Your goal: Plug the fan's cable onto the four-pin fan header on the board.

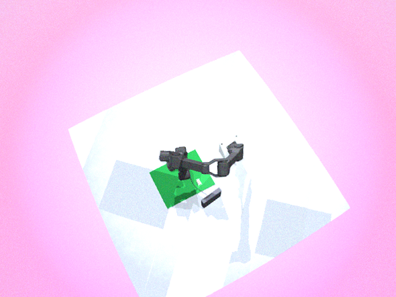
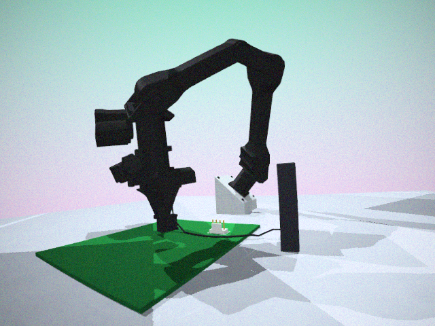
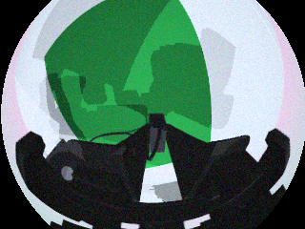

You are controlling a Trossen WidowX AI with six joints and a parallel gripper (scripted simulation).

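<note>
My gripper tip is now 5 cm short of the green board, 3 cm to the right of it and 4 cm above it. Round my gripper tip: black fan plug: 1 cm behind; then fan: 1 cm behind, 23 cm to the left, 4 cm above.
</note>
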